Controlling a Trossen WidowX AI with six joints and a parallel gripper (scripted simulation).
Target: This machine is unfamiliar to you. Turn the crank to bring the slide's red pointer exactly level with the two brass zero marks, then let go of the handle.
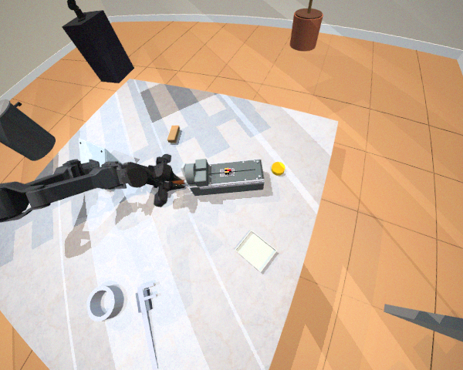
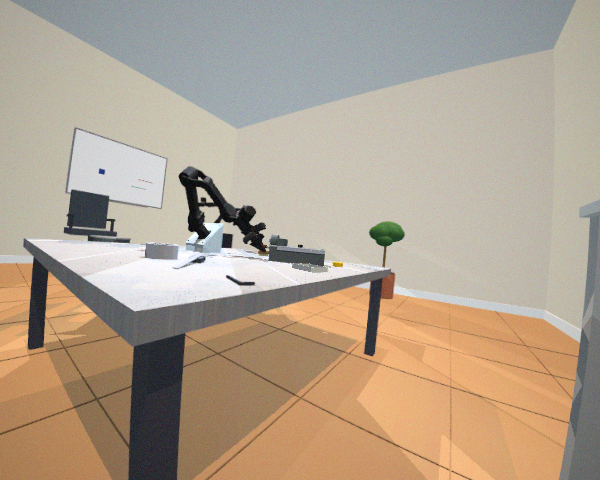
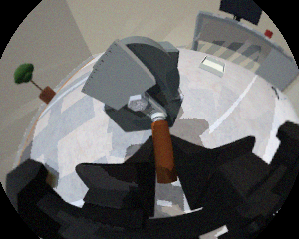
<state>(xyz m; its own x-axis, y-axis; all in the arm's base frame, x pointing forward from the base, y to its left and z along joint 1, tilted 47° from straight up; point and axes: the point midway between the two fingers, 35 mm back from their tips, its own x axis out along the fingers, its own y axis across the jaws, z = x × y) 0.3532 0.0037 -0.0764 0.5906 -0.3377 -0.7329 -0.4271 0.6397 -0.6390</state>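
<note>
My gripper tip is 150 mm short of the red pointer, 80 mm to the right of it and 40 mm below it. From my gripper tip the other things lie so: orange-brown crank handle (20 mm behind, 10 mm to the right, 30 mm above); tan block (190 mm behind, 230 mm to the left, 30 mm below); pale square tile (320 mm ahead, 130 mm to the right, 30 mm below).
</note>
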